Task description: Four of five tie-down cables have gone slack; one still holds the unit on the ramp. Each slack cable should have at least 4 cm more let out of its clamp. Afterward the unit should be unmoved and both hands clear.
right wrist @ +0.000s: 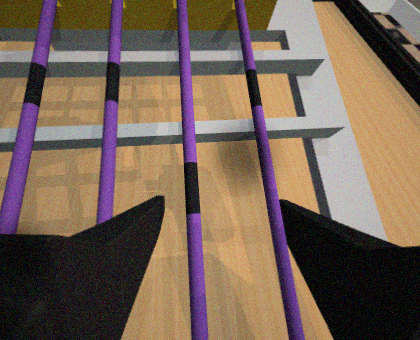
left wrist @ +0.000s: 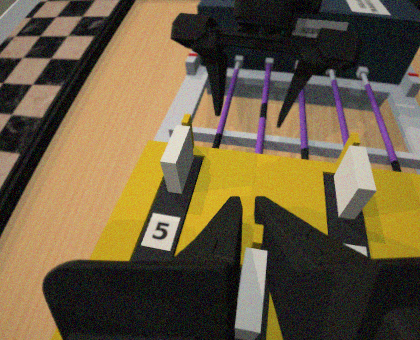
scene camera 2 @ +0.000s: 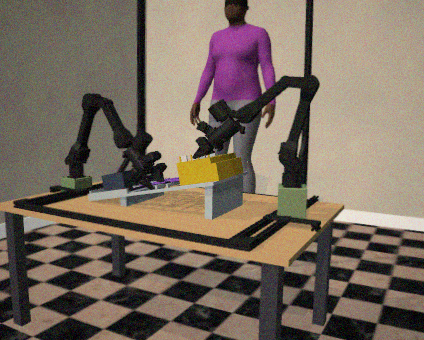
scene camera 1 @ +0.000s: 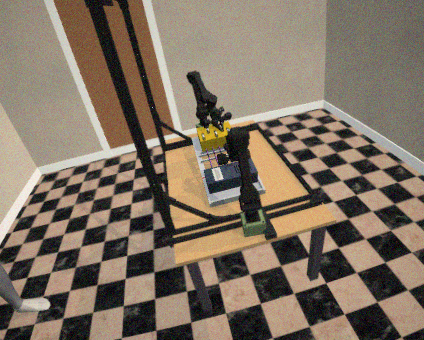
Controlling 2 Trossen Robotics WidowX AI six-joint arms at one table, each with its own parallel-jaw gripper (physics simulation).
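Note:
The dark blue unit (scene camera 1: 229, 181) (scene camera 2: 113, 180) (left wrist: 400, 47) sits on the grey ramp (scene camera 1: 226, 201) (scene camera 2: 100, 195) (right wrist: 320, 100). Purple cables (left wrist: 302, 112) (right wrist: 188, 125) with black bands run from it to the yellow clamp block (scene camera 1: 212, 144) (scene camera 2: 197, 173) (left wrist: 285, 172). My left gripper (left wrist: 246, 206) is shut on a white clamp lever (left wrist: 251, 295), right of the clamp labelled 5 in the left wrist view. My right gripper (left wrist: 247, 121) (right wrist: 221, 204) is open at the cables. Two cables pass between its fingertips in the right wrist view, the outermost close to the right-hand fingertip. Whether the fingers touch it is unclear.
Two more white levers (left wrist: 177, 160) (left wrist: 354, 182) stand on the block. Grey crossbars (right wrist: 220, 131) lie under the cables. A black frame (scene camera 1: 287, 162) (scene camera 2: 135, 228) surrounds the ramp on the wooden table (scene camera 1: 280, 165). A person (scene camera 2: 239, 60) stands behind the table.

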